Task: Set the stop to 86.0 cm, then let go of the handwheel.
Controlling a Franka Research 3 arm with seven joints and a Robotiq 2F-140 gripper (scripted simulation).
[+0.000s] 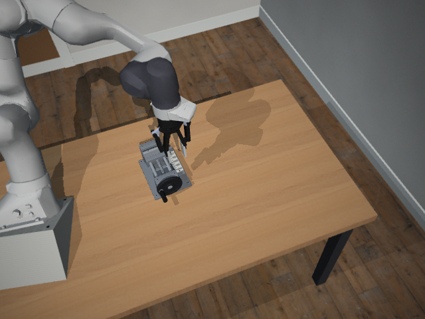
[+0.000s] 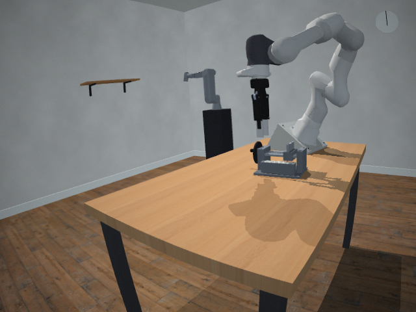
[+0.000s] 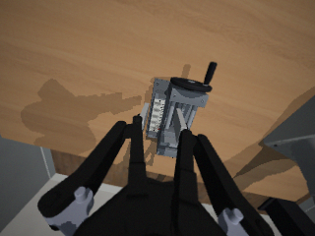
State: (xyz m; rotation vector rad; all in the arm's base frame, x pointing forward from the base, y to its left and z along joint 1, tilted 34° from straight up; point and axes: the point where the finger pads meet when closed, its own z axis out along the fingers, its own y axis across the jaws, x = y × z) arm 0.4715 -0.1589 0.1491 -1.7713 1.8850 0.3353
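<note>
Now: the black handwheel 90 mm behind my hand, 60 mm to the right of it and 110 mm below it. Round my hand: sliding stop block: 40 mm behind, 100 mm to the left, 100 mm below.
</note>
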